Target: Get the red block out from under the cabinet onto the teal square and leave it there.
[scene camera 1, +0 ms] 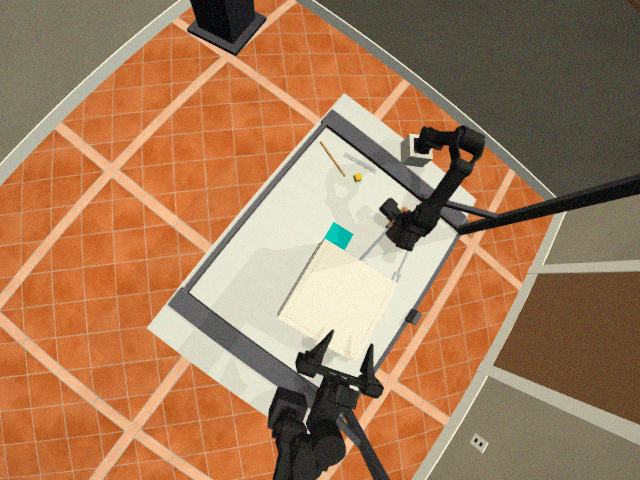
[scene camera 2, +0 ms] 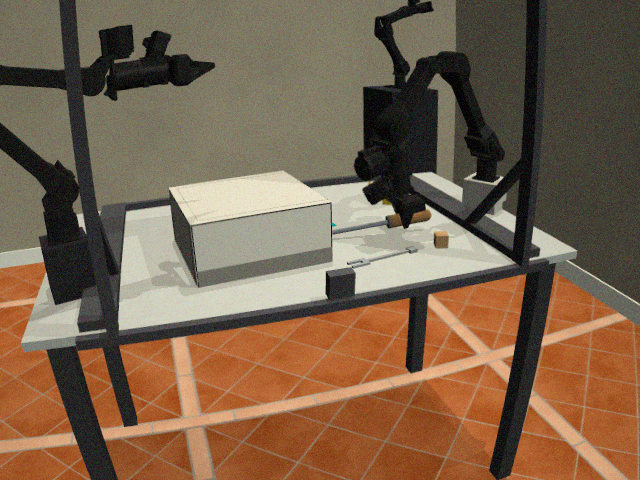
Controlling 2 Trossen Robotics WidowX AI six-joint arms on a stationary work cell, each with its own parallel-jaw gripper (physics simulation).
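Places are measured from the left arm's base along level axes (x ahead, y left, z up), in centimetres.
Pixels of known places: left gripper, fingertip midpoint: [scene camera 1: 353,336] [scene camera 2: 206,64]; right gripper, fingertip midpoint: [scene camera 1: 393,221] [scene camera 2: 403,225]; left arm's base, origin of the base link: [scene camera 1: 287,418] [scene camera 2: 63,238]; right arm's base, origin of the base link: [scene camera 1: 421,146] [scene camera 2: 485,178].
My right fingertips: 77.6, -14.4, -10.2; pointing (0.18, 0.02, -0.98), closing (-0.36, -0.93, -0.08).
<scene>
For each thing: its top centre in the pictures, then the offset to it from my right fingertips, as dx, dy, dz. "*": a spot on its surface instead.
- white box-shaped cabinet, middle of its top: [scene camera 2: 243,193] [scene camera 1: 340,300] -36.4, +12.3, +11.9
- teal square, surface spot: [scene camera 1: 339,235] * -13.5, +18.2, -1.7
- wooden handle, surface spot: [scene camera 2: 421,216] * +3.1, -3.0, +2.5
- tool's grey shaft, surface spot: [scene camera 2: 361,226] * -10.4, +3.5, +0.9
- two-pronged grey tool, middle of its top: [scene camera 2: 383,254] [scene camera 1: 403,263] -14.1, -9.7, -0.9
- wooden cube, middle of its top: [scene camera 2: 441,233] +1.2, -12.1, +1.3
- dark block, middle of its top: [scene camera 2: 340,270] [scene camera 1: 416,317] -32.5, -19.7, +4.0
- yellow block, middle of its top: [scene camera 2: 387,195] [scene camera 1: 358,176] +11.1, +19.8, +0.8
- thin stick, middle of its top: [scene camera 1: 332,158] +14.8, +32.0, -1.0
The white box-shaped cabinet [scene camera 1: 336,299] [scene camera 2: 261,232] stands on the table. The teal square [scene camera 1: 339,235] lies by its upper corner in scene camera 1; a sliver of the teal square [scene camera 2: 333,224] shows in scene camera 2. The red block does not show in either view. My right gripper [scene camera 1: 395,226] [scene camera 2: 407,223] is shut on the wooden handle [scene camera 2: 421,216] of a tool, low over the table. The tool's grey shaft [scene camera 1: 372,246] [scene camera 2: 361,226] points to the cabinet; its far end is hidden. My left gripper [scene camera 1: 352,338] [scene camera 2: 212,65] is open and empty, high above the table.
A two-pronged grey tool [scene camera 1: 396,276] [scene camera 2: 382,256] lies beside the cabinet. A wooden cube [scene camera 2: 440,239], a dark block [scene camera 1: 413,316] [scene camera 2: 340,283], a yellow block [scene camera 1: 357,177] [scene camera 2: 386,201] and a thin stick [scene camera 1: 332,158] are also on the table. Dark frame posts [scene camera 2: 532,129] rise at the edge.
</scene>
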